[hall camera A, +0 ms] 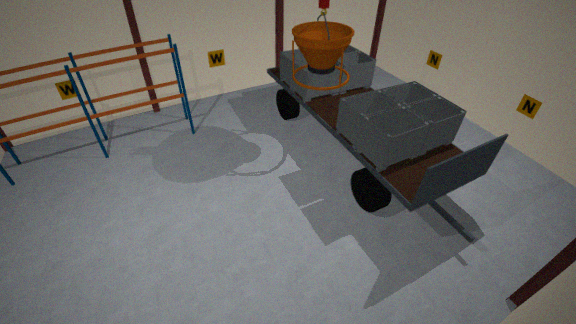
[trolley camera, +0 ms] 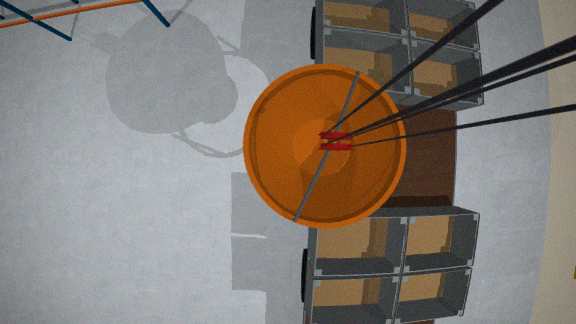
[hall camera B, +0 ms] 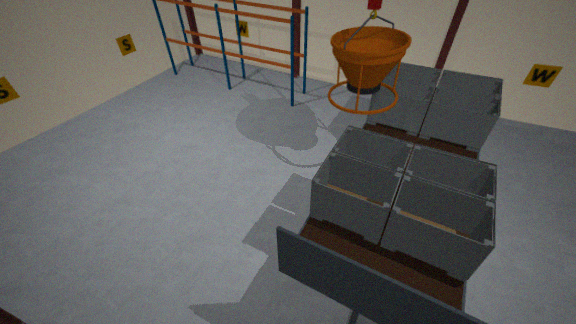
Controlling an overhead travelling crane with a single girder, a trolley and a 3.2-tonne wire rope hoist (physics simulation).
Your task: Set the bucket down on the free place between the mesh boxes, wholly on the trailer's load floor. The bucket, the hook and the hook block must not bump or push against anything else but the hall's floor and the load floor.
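Observation:
The orange bucket [hall camera A: 320, 47] [hall camera B: 367, 60] [trolley camera: 275, 150] hangs upright by its bail from the hook [hall camera A: 324, 12] [hall camera B: 373, 14], under the red hook block [hall camera A: 324, 3] [hall camera B: 374, 4] [trolley camera: 336, 141]. It is in the air, above the level of the load floor. In the trolley camera it covers the left part of the brown load floor [hall camera A: 325, 111] [hall camera B: 422, 140] [trolley camera: 430, 150] between the boxes and sticks out left past the trailer's edge. Its rim overlaps corners of the west mesh boxes [hall camera A: 362, 65] [hall camera B: 460, 120] [trolley camera: 435, 72] and east mesh boxes [hall camera A: 425, 132] [hall camera B: 350, 210] [trolley camera: 430, 240] in that view.
A blue and orange rack [hall camera A: 87, 105] [hall camera B: 225, 55] stands by the west wall. The trailer's grey end board [hall camera A: 460, 170] [hall camera B: 350, 280] rises at its east end. Dark red columns [hall camera A: 279, 35] [hall camera B: 452, 32] stand along the walls. The bucket's shadow [hall camera A: 200, 155] [hall camera B: 277, 122] [trolley camera: 165, 75] lies on the hall floor beside the trailer.

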